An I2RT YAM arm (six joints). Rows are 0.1 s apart.
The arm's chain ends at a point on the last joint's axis. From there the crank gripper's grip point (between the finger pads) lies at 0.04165 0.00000 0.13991 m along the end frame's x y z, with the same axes.
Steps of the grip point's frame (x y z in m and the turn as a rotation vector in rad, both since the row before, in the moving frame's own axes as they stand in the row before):
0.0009, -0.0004, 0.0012, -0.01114, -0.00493, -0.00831
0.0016, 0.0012, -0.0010, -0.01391, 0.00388, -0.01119
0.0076, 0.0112, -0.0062, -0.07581, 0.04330, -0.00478
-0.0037, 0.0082, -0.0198, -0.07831, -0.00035, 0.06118
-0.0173, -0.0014, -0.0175, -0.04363, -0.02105, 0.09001
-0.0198, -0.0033, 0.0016, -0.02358, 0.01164, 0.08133
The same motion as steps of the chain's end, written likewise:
0.0016, -0.0016, 0.0010, -0.01114, -0.00493, -0.00831
0.0010, -0.0003, -0.0008, -0.01391, 0.00388, -0.01119
0.0016, 0.0009, -0.0039, -0.07581, 0.04330, -0.00478
-0.0032, -0.0053, -0.0193, -0.07831, -0.00035, 0.06118
-0.0139, -0.0111, -0.0181, -0.04363, -0.02105, 0.09001
-0.0212, -0.0100, 0.0022, -0.02358, 0.01164, 0.08133

